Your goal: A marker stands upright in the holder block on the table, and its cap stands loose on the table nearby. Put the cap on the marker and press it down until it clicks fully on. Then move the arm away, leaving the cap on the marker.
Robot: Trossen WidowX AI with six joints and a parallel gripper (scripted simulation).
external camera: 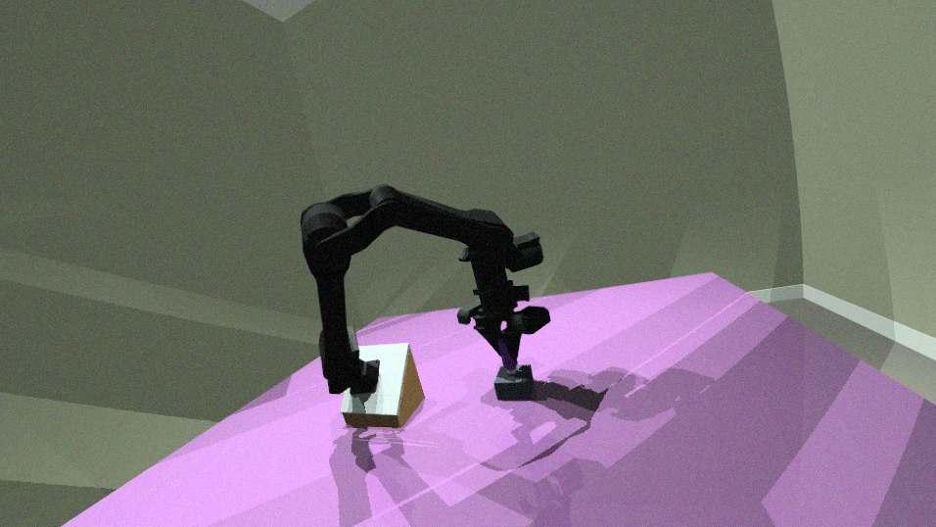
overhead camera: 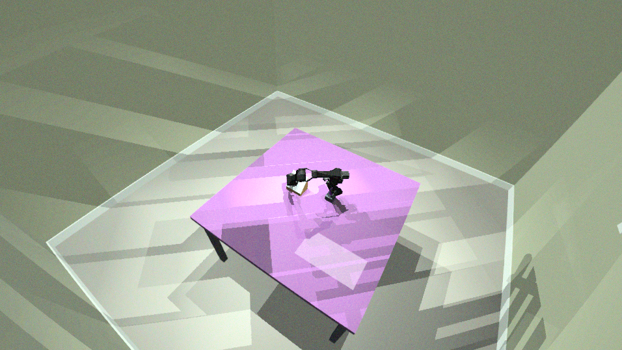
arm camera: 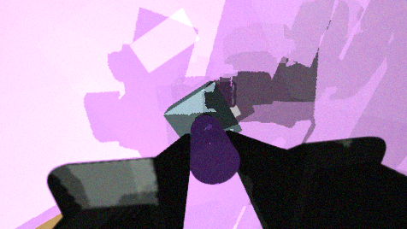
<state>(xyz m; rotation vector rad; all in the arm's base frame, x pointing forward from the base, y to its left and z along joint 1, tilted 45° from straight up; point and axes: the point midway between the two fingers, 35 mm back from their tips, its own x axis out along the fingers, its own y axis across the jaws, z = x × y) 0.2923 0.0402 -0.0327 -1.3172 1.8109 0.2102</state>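
Right now my gripper tip is 1 cm below the purple cap. From my gripper tip the other things lie so: dark grey-green holder block (5 cm below).
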